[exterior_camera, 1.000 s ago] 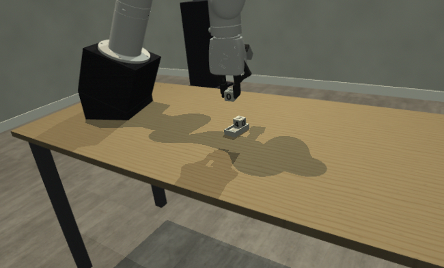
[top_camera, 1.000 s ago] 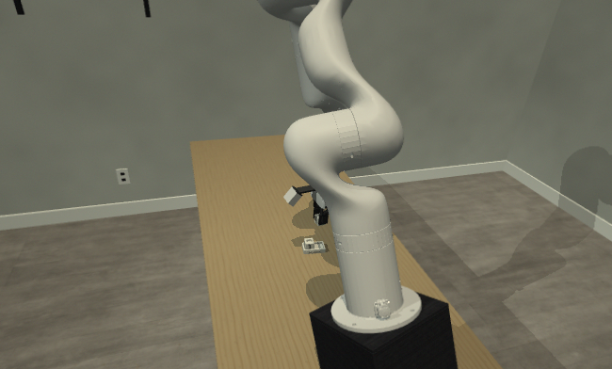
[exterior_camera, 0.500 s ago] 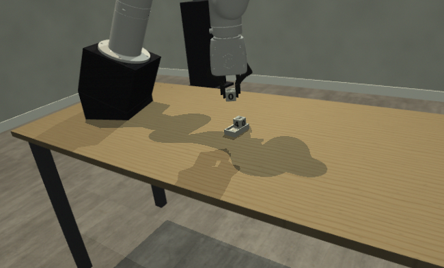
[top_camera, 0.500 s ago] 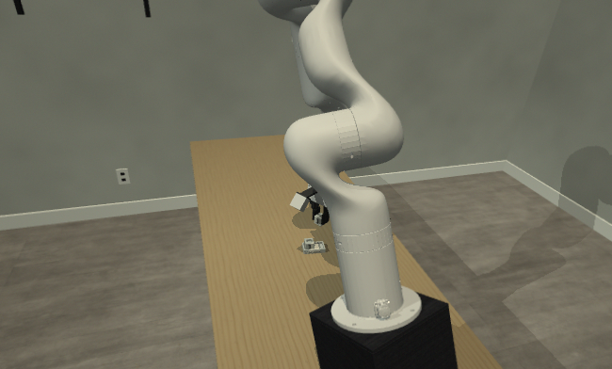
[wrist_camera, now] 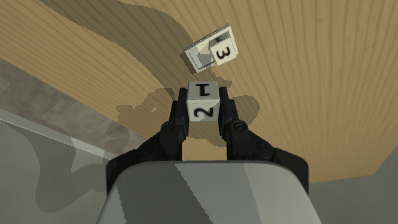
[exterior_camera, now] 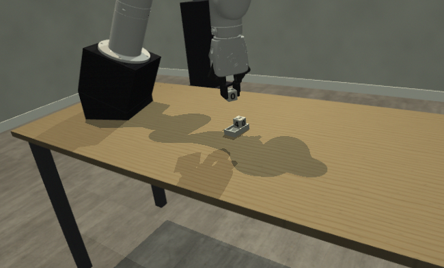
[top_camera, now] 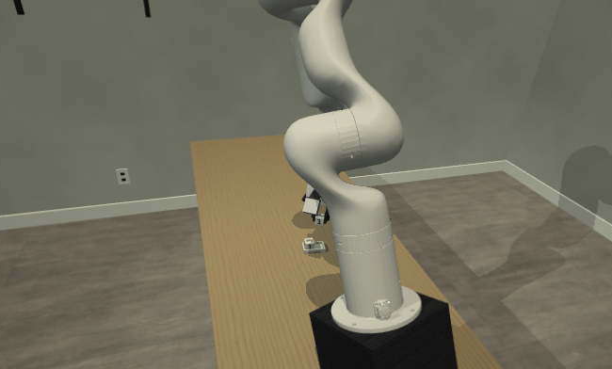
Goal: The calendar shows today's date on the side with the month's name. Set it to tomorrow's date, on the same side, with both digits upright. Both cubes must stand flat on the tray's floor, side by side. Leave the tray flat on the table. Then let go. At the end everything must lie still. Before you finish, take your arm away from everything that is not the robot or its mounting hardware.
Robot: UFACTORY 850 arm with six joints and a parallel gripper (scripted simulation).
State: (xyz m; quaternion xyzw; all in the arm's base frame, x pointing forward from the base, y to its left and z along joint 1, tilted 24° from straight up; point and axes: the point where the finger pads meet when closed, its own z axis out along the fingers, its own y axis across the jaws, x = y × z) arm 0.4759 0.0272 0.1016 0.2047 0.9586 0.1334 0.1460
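Now: hand 2 cm to the right of the small calendar tray and 13 cm above it.
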